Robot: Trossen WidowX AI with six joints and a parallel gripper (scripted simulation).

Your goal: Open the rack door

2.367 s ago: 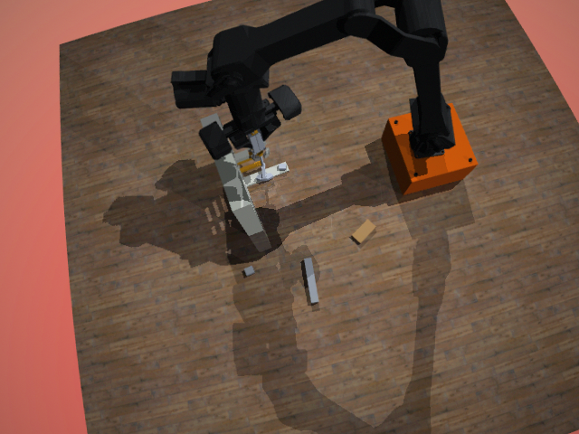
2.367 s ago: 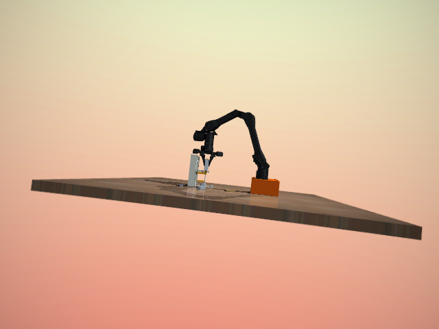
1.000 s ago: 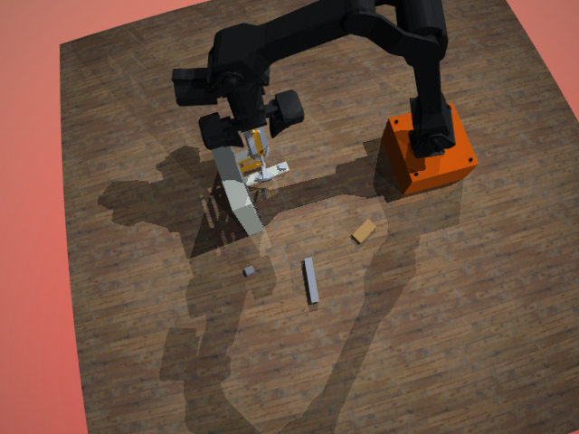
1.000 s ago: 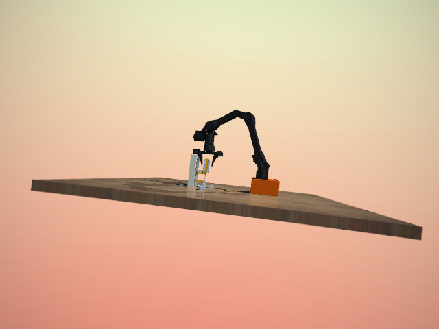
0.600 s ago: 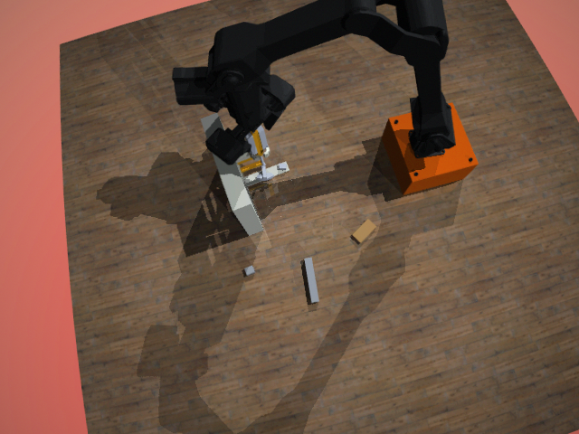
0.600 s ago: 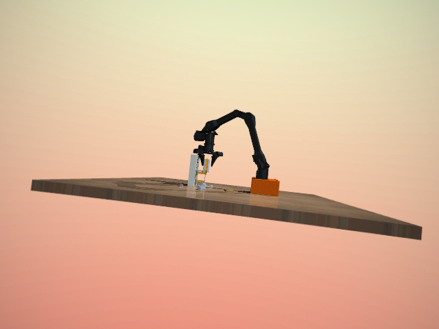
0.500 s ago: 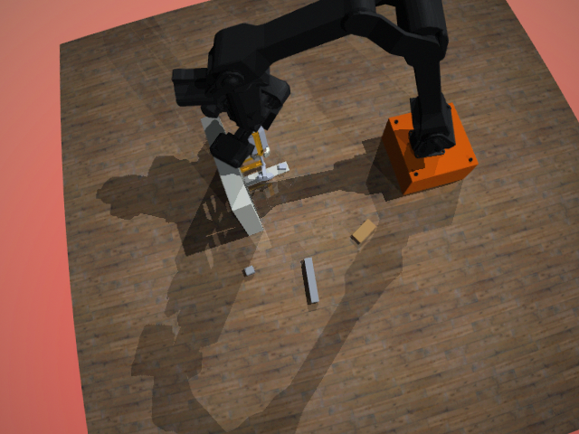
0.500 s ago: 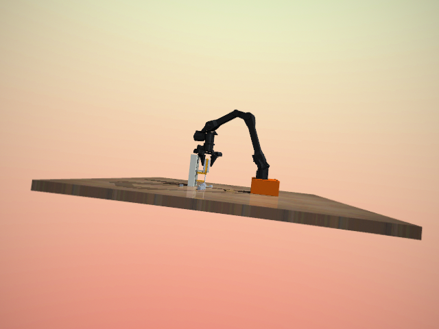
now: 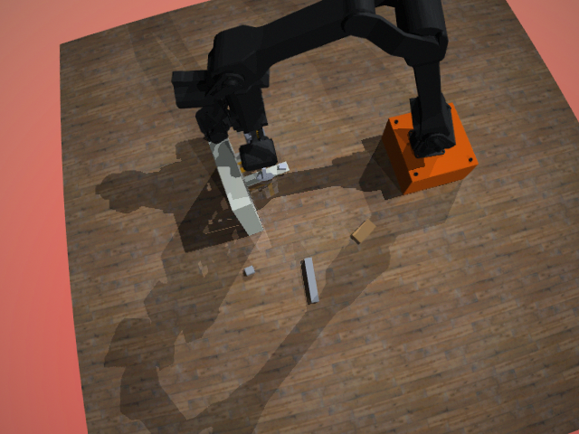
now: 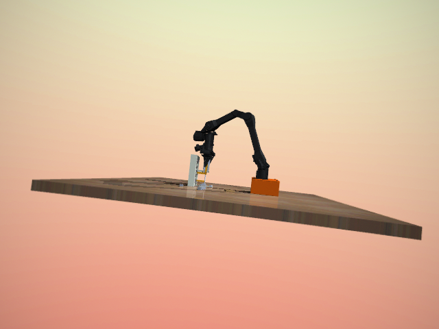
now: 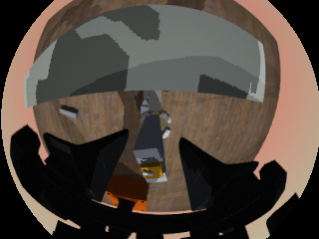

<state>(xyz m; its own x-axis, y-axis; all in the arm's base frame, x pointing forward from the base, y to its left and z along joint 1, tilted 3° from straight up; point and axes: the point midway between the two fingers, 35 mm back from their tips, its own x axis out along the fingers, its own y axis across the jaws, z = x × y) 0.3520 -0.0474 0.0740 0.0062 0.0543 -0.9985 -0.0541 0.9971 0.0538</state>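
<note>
Now: gripper tip 1 cm to the right of the grey handle and 2 cm above it. From my gripper tip the other things lie so: tan block (19 cm behind, 19 cm to the left, 12 cm below); then long grey bar (6 cm behind, 28 cm to the left, 12 cm below).
</note>
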